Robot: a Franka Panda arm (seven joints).
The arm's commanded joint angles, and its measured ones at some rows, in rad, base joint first. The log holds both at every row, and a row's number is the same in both.
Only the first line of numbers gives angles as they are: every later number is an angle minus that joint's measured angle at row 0.
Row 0, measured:
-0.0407, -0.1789, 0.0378, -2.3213, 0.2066, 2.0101, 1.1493
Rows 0 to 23, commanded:
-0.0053, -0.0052, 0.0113, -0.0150, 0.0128, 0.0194, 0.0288
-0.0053, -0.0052, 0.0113, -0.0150, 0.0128, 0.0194, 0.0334
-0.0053, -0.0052, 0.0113, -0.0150, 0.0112, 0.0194, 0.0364
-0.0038, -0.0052, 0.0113, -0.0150, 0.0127, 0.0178, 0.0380
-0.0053, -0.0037, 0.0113, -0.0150, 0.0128, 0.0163, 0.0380
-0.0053, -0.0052, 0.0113, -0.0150, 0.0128, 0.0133, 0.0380
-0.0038, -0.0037, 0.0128, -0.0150, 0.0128, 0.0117, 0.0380
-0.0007, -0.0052, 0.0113, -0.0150, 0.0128, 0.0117, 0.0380
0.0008, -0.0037, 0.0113, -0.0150, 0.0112, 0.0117, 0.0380
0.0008, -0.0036, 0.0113, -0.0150, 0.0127, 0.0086, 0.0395
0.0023, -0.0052, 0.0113, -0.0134, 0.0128, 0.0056, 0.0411
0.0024, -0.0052, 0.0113, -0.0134, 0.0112, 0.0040, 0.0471
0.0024, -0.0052, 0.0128, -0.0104, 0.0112, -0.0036, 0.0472
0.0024, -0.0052, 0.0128, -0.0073, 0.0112, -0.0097, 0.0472
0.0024, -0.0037, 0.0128, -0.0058, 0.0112, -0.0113, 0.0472
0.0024, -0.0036, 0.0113, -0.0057, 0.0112, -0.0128, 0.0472
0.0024, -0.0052, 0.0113, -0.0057, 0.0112, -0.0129, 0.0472
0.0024, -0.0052, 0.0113, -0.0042, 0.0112, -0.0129, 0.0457
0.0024, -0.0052, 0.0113, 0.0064, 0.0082, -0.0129, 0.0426
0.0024, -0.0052, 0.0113, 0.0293, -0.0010, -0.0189, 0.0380
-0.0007, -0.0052, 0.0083, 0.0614, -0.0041, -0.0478, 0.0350
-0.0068, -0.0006, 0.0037, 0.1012, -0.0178, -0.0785, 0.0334
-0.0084, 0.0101, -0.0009, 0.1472, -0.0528, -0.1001, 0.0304
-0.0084, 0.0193, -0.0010, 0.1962, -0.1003, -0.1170, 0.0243
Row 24, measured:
0.0048, -0.0018, -0.0012, 0.0598, -0.0158, -0.0324, 0.0243
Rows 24 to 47, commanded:
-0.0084, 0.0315, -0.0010, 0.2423, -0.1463, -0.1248, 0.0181
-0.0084, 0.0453, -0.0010, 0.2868, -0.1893, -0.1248, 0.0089
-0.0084, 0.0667, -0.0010, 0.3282, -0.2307, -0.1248, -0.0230
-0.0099, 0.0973, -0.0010, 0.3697, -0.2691, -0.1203, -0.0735
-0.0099, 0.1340, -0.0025, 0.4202, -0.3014, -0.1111, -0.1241
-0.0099, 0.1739, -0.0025, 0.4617, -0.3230, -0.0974, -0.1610
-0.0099, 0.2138, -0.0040, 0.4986, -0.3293, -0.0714, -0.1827
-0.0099, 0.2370, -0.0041, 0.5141, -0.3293, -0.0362, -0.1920
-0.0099, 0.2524, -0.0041, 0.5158, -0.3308, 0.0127, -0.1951
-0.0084, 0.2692, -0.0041, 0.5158, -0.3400, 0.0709, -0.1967
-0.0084, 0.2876, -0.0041, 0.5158, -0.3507, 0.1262, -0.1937
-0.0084, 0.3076, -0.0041, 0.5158, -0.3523, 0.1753, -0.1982
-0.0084, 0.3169, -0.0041, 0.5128, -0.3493, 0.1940, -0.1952
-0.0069, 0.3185, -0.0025, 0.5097, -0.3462, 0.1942, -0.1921
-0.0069, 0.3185, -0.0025, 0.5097, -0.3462, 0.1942, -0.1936
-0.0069, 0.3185, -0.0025, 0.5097, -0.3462, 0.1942, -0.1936
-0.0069, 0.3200, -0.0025, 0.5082, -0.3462, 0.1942, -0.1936
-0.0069, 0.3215, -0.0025, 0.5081, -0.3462, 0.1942, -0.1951
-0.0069, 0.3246, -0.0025, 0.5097, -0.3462, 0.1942, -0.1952
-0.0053, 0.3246, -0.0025, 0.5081, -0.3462, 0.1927, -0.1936
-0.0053, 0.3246, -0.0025, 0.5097, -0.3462, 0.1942, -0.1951
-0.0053, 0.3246, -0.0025, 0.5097, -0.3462, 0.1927, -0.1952
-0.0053, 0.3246, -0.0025, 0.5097, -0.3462, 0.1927, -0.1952
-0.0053, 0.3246, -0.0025, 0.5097, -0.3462, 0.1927, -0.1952
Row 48, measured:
-0.0040, 0.3259, -0.0064, 0.5016, -0.3321, 0.1917, -0.1811
